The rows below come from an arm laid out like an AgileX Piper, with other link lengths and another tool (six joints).
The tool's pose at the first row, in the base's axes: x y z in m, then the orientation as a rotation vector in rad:
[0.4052 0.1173 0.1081 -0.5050 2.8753 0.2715]
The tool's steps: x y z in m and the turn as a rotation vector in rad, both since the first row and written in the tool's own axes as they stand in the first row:
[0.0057 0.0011 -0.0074 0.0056 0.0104 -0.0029]
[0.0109 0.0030 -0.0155 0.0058 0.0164 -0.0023]
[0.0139 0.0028 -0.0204 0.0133 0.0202 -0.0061]
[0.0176 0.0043 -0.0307 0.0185 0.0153 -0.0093]
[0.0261 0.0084 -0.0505 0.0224 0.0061 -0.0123]
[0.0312 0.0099 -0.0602 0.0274 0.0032 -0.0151]
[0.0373 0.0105 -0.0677 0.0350 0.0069 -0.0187]
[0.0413 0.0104 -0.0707 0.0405 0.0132 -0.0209]
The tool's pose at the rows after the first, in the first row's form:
[0.3983 0.1149 0.1140 -0.5110 2.8843 0.2610]
[0.3914 0.1133 0.1209 -0.5118 2.8903 0.2598]
[0.3879 0.1111 0.1248 -0.5170 2.8926 0.2475]
[0.3822 0.1091 0.1341 -0.5192 2.8867 0.2403]
[0.3695 0.1060 0.1517 -0.5202 2.8768 0.2359]
[0.3626 0.1037 0.1600 -0.5224 2.8729 0.2287]
[0.3555 0.1007 0.1659 -0.5272 2.8750 0.2164]
[0.3514 0.0987 0.1678 -0.5311 2.8801 0.2069]

